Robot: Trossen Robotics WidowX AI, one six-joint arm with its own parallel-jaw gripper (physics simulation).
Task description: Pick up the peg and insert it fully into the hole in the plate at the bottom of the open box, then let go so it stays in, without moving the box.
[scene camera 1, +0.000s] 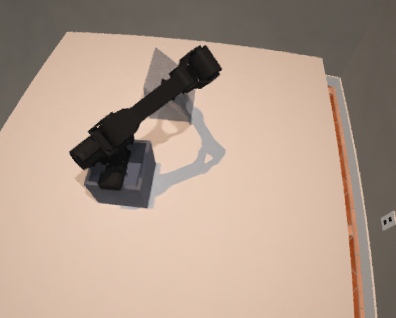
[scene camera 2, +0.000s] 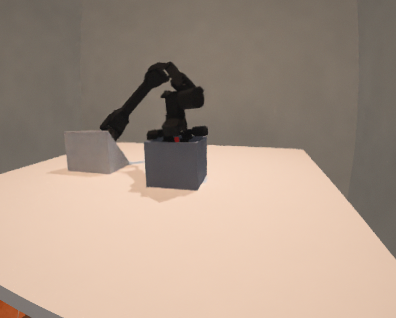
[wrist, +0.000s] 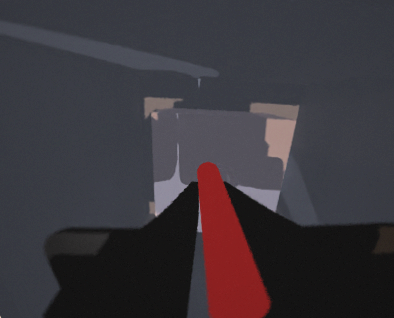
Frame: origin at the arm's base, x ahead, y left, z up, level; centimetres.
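Seen in the pictures: gripper, fingertip midpoint: (scene camera 1: 122, 174) (wrist: 208, 188); arm's base, link origin: (scene camera 2: 105, 144).
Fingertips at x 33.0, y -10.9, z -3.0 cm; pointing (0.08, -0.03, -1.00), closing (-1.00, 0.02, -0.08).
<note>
Offsets run from my fingertips to a thing's middle. Level surfaces: height alone.
The red peg @(dx -0.3, dy -0.9, dz +3.4 cm) (wrist: 222, 240) (scene camera 2: 176, 139) is held between the fingers of my gripper (wrist: 208, 188) (scene camera 1: 112, 177) (scene camera 2: 176, 136), which is shut on it. The peg's far end points down into the open dark blue-grey box @(dx -0.6, dy +0.1, dz -0.1 cm) (scene camera 1: 148, 182) (scene camera 2: 175, 165) (wrist: 75, 150). The gripper is at the box's opening; in scene camera 2 the near wall hides the fingertips and the lower peg. In the wrist view the plate @(dx -0.6, dy +0.1, dz -3.6 cm) (wrist: 220, 135) shows at the bottom of the box, beyond the peg's end. The hole does not show. I cannot tell whether the peg touches the plate.
A grey wedge-shaped block (scene camera 1: 156, 72) (scene camera 2: 87, 152) stands on the table @(dz -7.0 cm) (scene camera 1: 240, 225) (scene camera 2: 200, 240), near the arm's base and apart from the box. The box walls surround the peg closely. An orange structure (scene camera 1: 345, 165) runs beside the table's right edge in scene camera 1.
</note>
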